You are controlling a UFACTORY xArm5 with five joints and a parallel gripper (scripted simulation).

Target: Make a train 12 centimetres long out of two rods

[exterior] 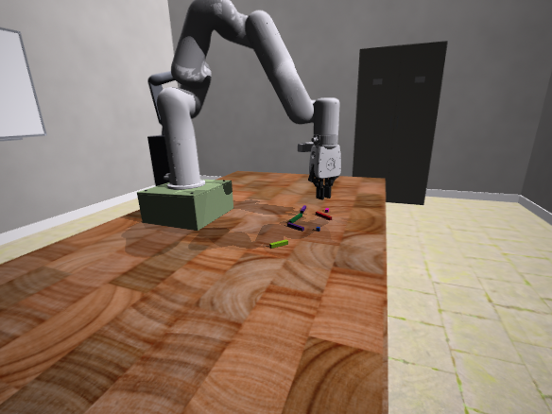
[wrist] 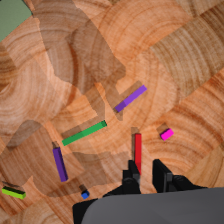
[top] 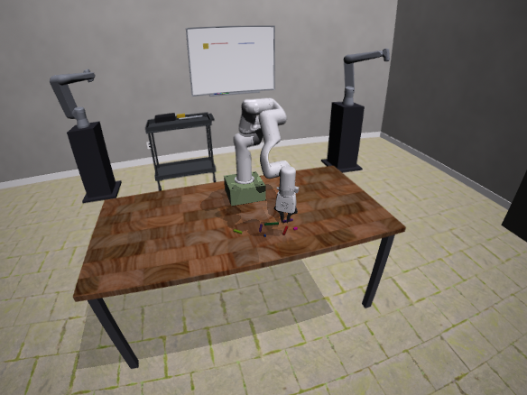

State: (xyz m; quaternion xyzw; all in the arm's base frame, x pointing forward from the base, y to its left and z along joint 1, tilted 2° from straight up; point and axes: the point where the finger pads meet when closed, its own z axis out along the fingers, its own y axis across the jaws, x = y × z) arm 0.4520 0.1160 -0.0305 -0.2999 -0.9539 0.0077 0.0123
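Now: hand 80 mm above the red rod. From my hand the other things lie so: green rod: 80 mm behind, 50 mm to the right, 80 mm below; magenta rod: 60 mm to the left, 80 mm below; small blue rod: 10 mm ahead, 110 mm to the right, 80 mm below.
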